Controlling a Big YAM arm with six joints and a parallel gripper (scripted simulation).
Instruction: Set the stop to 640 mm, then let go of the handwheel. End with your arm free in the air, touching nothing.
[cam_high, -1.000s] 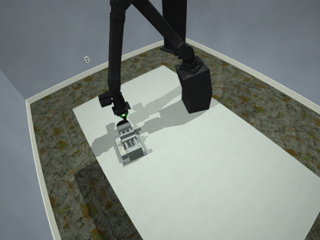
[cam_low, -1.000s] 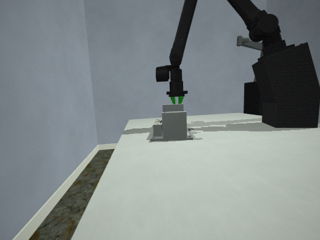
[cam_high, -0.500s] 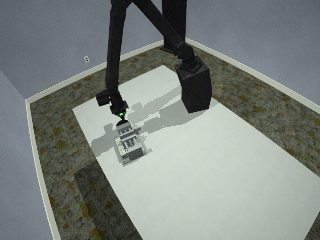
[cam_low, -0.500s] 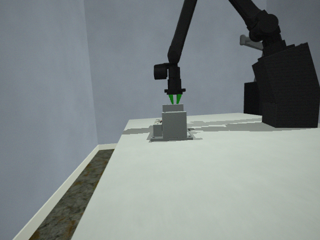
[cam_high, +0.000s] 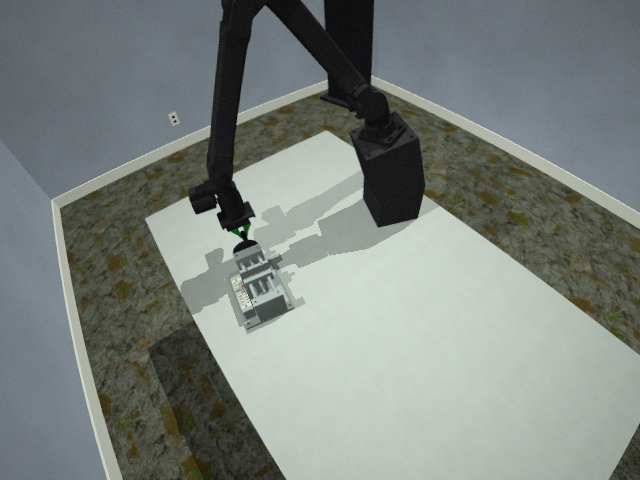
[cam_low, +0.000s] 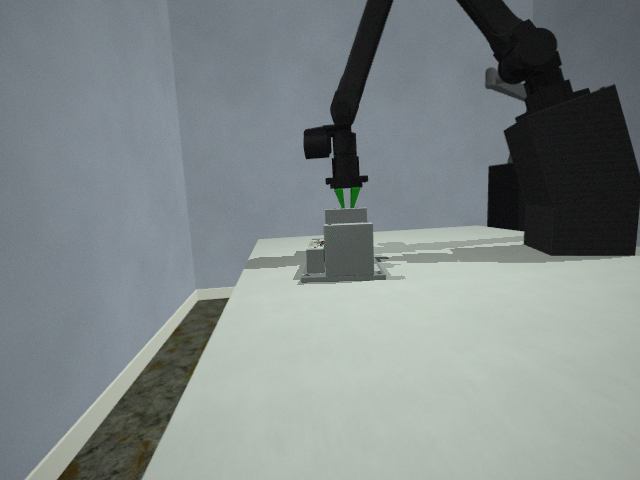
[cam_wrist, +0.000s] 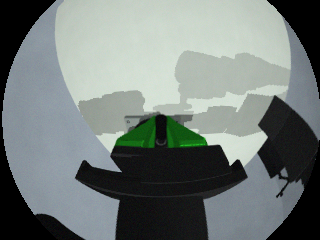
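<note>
The handwheel lies 20 mm to the left of my hand, 10 mm below it and 10 mm ahead of it.
</note>
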